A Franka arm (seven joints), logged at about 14 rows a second.
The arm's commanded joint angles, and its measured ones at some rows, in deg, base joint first. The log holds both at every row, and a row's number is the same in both.
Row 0, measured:
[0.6, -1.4, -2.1, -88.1, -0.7, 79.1, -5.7]
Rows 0 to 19, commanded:
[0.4, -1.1, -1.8, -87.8, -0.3, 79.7, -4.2]
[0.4, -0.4, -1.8, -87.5, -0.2, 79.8, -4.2]
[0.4, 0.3, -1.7, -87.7, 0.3, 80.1, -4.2]
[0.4, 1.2, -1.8, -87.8, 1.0, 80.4, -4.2]
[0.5, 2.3, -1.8, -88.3, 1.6, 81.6, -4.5]
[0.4, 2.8, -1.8, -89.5, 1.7, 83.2, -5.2]
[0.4, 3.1, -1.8, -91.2, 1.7, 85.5, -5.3]
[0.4, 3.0, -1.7, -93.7, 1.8, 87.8, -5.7]
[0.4, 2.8, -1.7, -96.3, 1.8, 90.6, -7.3]
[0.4, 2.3, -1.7, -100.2, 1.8, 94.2, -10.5]
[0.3, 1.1, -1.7, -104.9, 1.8, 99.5, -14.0]
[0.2, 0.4, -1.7, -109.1, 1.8, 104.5, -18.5]
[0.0, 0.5, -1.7, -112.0, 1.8, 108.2, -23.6]
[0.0, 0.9, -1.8, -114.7, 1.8, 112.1, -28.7]
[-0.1, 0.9, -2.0, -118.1, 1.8, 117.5, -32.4]
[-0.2, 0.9, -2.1, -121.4, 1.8, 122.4, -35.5]
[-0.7, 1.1, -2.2, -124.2, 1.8, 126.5, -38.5]
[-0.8, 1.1, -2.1, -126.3, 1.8, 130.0, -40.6]
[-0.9, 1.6, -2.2, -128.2, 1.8, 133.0, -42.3]
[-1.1, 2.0, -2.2, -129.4, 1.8, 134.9, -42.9]
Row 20, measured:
[-0.6, 3.5, -2.2, -125.8, 0.9, 131.3, -39.6]
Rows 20 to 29, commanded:
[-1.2, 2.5, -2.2, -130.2, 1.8, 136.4, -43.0]
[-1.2, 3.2, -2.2, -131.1, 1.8, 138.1, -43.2]
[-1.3, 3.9, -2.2, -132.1, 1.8, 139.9, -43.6]
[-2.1, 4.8, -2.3, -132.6, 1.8, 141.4, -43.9]
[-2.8, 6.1, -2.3, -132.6, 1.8, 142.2, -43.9]
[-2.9, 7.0, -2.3, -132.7, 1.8, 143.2, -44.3]
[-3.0, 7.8, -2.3, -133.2, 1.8, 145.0, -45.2]
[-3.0, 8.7, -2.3, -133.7, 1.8, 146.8, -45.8]
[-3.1, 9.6, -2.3, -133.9, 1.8, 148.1, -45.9]
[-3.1, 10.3, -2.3, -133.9, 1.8, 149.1, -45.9]
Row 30, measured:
[-2.7, 9.1, -2.4, -133.5, 0.9, 146.5, -44.1]
